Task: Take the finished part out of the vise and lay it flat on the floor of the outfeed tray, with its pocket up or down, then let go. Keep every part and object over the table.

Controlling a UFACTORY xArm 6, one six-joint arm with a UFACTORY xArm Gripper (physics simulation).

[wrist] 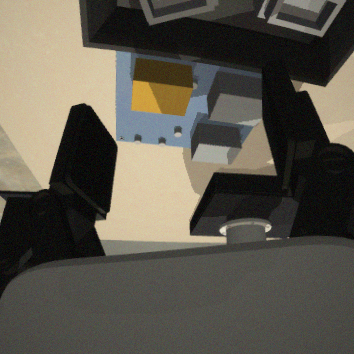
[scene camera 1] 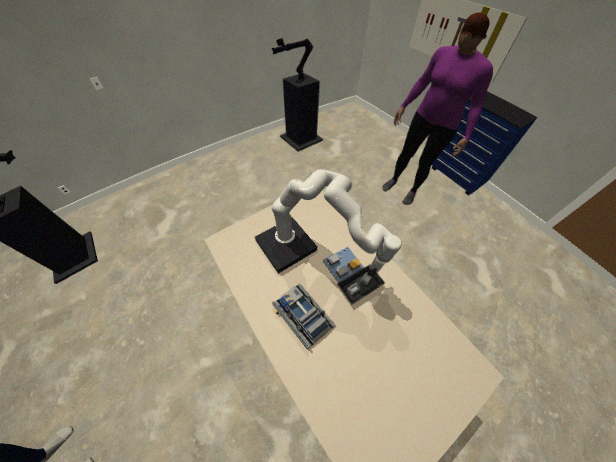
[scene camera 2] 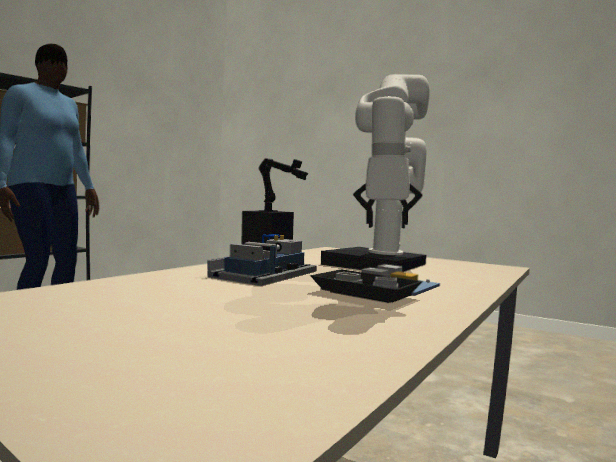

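Seen in the pictures: gripper, fingertip midpoint: (wrist: 178, 107) (scene camera 1: 373, 269) (scene camera 2: 387, 227); arm's base at its link origin: (wrist: 244, 225) (scene camera 1: 285, 235) (scene camera 2: 385, 252).
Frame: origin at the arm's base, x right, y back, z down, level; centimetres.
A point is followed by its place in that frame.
Observation:
A grey part (scene camera 1: 367, 278) @[z 0.9, x -20.9, y -52.2 cm] (scene camera 2: 386, 282) @[z 0.1, x -21.2, y -53.4 cm] (wrist: 182, 16) @[z -0.6, x -19.8, y -50.3 cm] lies in the black outfeed tray (scene camera 1: 369, 292) @[z 0.1, x -15.4, y -59.0 cm] (scene camera 2: 359, 294) @[z 2.9, x -16.3, y -57.8 cm] (wrist: 200, 44) @[z 0.9, x -17.8, y -46.9 cm], its pocket facing up; the wrist view cuts it off at the top. A second grey pocketed part (scene camera 1: 353, 288) @[z 0.9, x -10.3, y -51.6 cm] (scene camera 2: 348, 275) @[z -0.5, x -11.3, y -53.7 cm] (wrist: 296, 25) @[z -0.6, x -10.5, y -50.5 cm] lies beside it, apart from it. My gripper (scene camera 1: 372, 270) @[z -12.9, x -20.4, y -52.9 cm] (scene camera 2: 387, 225) @[z -12.9, x -20.4, y -52.9 cm] (wrist: 178, 107) @[z -12.9, x -20.4, y -52.9 cm] is open and empty, well above the tray, with both parts below its fingertips. The blue and grey vise (scene camera 1: 314, 326) @[z -5.5, x 20.9, y -55.4 cm] (scene camera 2: 247, 266) @[z -0.2, x 16.6, y -58.5 cm] stands on the table apart from the tray; I cannot make out a part between its jaws.
A blue plate (scene camera 1: 348, 252) @[z 3.3, x -25.1, y -32.1 cm] (scene camera 2: 428, 286) @[z 3.3, x -26.5, y -35.6 cm] (wrist: 124, 120) @[z 3.3, x -26.1, y -33.2 cm] lies against the tray's base side. It bears a yellow block (scene camera 1: 354, 264) @[z -0.3, x -20.6, y -41.4 cm] (scene camera 2: 405, 275) @[z -0.3, x -22.3, y -43.1 cm] (wrist: 161, 92) @[z -0.3, x -21.2, y -41.9 cm] and two grey blocks (scene camera 1: 334, 259) @[z -0.2, x -13.4, y -31.7 cm] (wrist: 235, 102) @[z -0.3, x -13.2, y -41.0 cm]. The robot's black base plate (scene camera 1: 267, 248) @[z -0.3, x 14.0, y -1.5 cm] (scene camera 2: 345, 259) @[z 1.3, x 7.4, y -17.8 cm] stands behind.

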